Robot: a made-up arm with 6 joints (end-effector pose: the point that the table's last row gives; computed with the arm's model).
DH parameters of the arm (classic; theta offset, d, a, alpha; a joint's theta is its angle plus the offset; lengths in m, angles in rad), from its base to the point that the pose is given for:
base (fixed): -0.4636 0 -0.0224 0
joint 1: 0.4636 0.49 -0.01 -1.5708
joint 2: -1.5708 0 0.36 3.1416
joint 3: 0 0.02 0.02 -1.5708
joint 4: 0 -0.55 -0.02 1.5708
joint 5: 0 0.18 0 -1.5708
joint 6: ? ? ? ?
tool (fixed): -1.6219 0.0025 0 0
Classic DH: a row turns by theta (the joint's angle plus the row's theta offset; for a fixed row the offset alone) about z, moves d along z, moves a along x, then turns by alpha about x.
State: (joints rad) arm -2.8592 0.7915 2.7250 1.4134 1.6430 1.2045
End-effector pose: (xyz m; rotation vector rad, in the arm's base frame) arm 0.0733 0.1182 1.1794 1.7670 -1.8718 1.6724
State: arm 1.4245 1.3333 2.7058 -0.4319 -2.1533 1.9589
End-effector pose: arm 0.2184 0.4926 1.1113 -1.4706 1.6509 1.2650
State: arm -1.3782 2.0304 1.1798 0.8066 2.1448 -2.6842
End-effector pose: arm -0.0234 -0.7911 -0.0086 -1.1200 0.0782 -1.8947
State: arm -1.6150 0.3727 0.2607 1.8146 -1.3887 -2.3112
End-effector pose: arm -0.0386 -0.6640 0.9627 0.3317 -1.7130 -0.1894
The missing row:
joint 6: -0.7162 0.0123 0.0141 2.7397
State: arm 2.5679 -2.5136 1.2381 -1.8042 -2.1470 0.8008
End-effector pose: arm 0.6070 -0.4432 -0.0031 -1.1493 -1.1156 2.5358
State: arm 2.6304 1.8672 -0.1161 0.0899 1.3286 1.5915
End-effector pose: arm -0.0361 0.2387 -0.1113 -2.0375 1.4507 1.7721
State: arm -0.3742 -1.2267 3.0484 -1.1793 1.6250 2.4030
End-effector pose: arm -0.7045 0.2190 0.1734 0.5836 1.4213 -1.6131
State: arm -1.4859 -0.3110 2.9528 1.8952 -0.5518 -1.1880
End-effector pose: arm -0.0504 0.6389 0.5595 -1.6863 -0.7834 0.8541
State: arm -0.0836 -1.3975 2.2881 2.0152 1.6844 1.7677
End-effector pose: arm -0.7491 0.0957 0.1124 0.3889 1.5531 2.4235
